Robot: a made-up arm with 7 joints. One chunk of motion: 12 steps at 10 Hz.
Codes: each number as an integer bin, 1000 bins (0 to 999) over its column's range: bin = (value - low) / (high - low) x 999, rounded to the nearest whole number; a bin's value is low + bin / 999 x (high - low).
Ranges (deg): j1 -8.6..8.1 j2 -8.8..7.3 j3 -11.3..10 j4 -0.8..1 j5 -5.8..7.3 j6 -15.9..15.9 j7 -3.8..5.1
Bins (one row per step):
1: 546 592 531 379 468 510 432
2: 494 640 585 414 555 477 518
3: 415 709 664 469 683 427 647
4: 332 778 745 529 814 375 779
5: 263 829 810 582 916 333 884
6: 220 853 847 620 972 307 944
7: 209 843 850 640 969 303 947
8: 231 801 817 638 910 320 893
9: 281 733 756 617 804 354 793
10: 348 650 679 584 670 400 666
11: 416 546 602 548 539 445 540
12: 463 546 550 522 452 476 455
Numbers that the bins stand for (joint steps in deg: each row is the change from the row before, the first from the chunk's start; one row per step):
1: 0.527 0.741 0.022 -0.117 0.337 0.334 0.049
2: -0.342 1.514 1.173 -0.054 1.478 -0.716 0.815
3: -1.663 2.626 2.857 0.045 3.156 -2.308 1.964
4: -3.050 3.738 4.584 0.153 4.874 -3.963 3.140
5: -4.204 4.560 5.970 0.249 6.212 -5.300 4.075
6: -4.922 4.947 6.759 0.317 6.946 -6.128 4.610
7: -5.106 4.786 6.823 0.353 6.907 -6.255 4.637
8: -4.738 4.109 6.120 0.350 6.133 -5.714 4.156
9: -3.903 3.013 4.819 0.312 4.743 -4.632 3.265
10: -2.783 1.675 3.177 0.252 2.986 -3.167 2.133
11: -1.646 -0.001 1.535 0.187 1.268 -1.735 1.011
12: -0.860 -0.001 0.427 0.141 0.127 -0.748 0.254

